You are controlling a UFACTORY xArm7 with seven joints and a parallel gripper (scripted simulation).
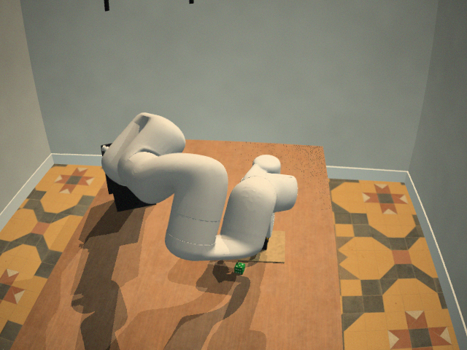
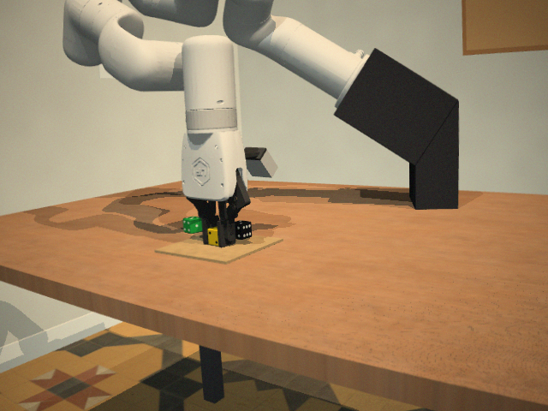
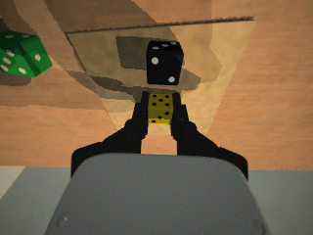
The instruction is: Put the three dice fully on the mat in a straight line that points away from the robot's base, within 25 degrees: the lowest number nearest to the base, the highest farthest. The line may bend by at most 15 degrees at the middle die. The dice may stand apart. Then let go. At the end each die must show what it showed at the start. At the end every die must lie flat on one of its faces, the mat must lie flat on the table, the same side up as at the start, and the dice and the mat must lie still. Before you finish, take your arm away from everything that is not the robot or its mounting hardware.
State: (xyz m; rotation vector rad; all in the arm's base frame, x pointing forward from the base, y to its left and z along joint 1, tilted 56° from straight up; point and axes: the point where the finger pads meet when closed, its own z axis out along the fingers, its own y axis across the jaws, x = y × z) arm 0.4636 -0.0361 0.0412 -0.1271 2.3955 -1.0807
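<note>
The yellow die is 10 mm below my hand. The rest, counted from my hand: tan mat (20 mm below); then black die (50 mm behind, 10 mm to the left, 10 mm below); then green die (60 mm behind, 110 mm to the right, 10 mm below).
</note>
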